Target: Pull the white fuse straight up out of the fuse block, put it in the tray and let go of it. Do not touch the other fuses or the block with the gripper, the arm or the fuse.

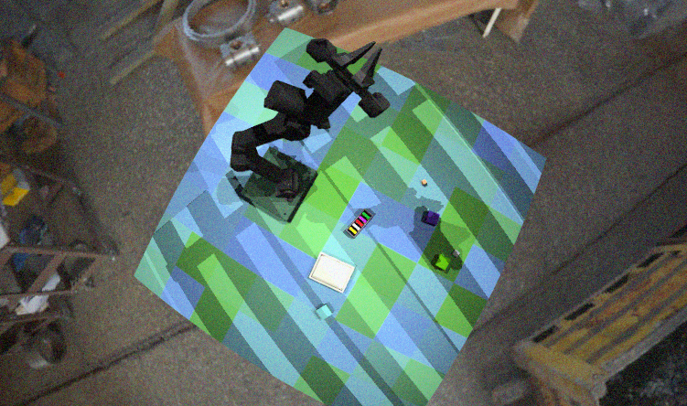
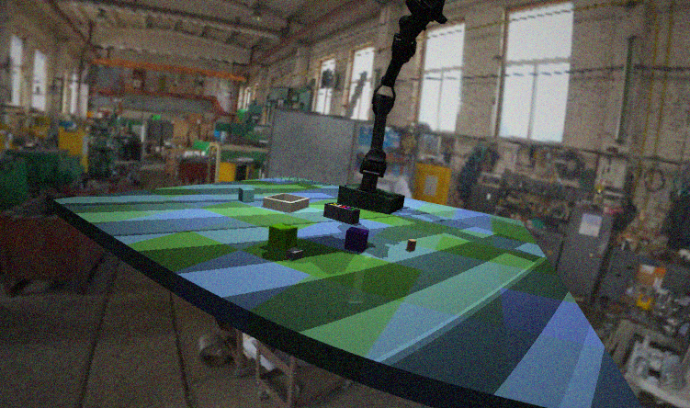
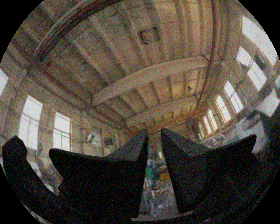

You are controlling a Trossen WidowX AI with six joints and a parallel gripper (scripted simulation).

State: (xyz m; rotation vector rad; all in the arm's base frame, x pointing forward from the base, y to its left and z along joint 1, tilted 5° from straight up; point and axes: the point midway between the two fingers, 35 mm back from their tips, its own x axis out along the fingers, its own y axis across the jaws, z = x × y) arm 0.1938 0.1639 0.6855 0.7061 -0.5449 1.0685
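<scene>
Right now my gripper tip is 74 cm above the white fuse, 23 cm to the left of it and 8 cm short of it. From my gripper tip the other things lie so: tray (76 cm below, 42 cm to the right, 8 cm ahead); purple cube (74 cm below, 31 cm ahead, 8 cm to the right); small orange cylinder (75 cm below, 22 cm ahead, 3 cm to the left).
</scene>
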